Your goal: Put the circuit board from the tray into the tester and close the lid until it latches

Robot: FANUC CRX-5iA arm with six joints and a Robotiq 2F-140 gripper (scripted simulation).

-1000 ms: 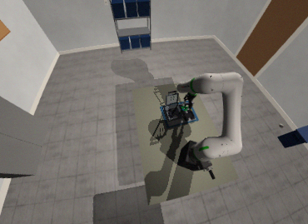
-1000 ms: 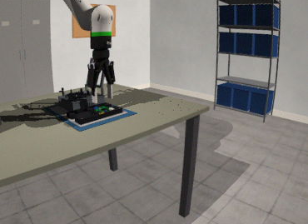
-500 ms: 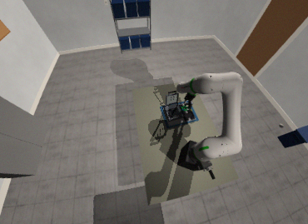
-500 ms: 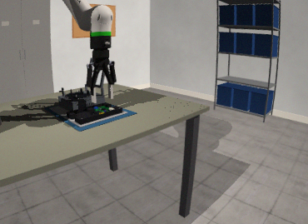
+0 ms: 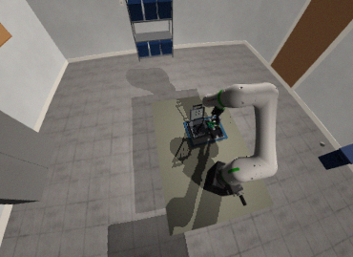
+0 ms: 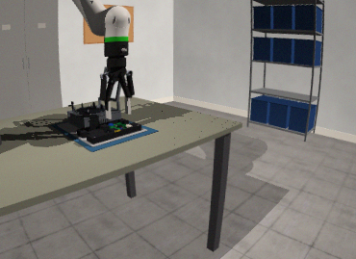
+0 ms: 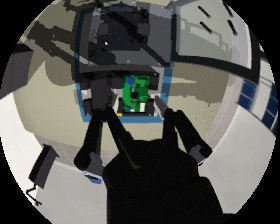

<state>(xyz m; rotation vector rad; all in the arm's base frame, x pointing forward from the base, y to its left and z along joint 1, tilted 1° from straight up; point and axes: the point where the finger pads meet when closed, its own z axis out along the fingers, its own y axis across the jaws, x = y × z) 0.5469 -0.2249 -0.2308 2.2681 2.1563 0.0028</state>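
My gripper is now 70 mm above the green circuit board. Round my hand: tester lid: 170 mm to the left, 100 mm above, 90 mm ahead; tester plate: 180 mm to the left, 30 mm behind, 20 mm below.
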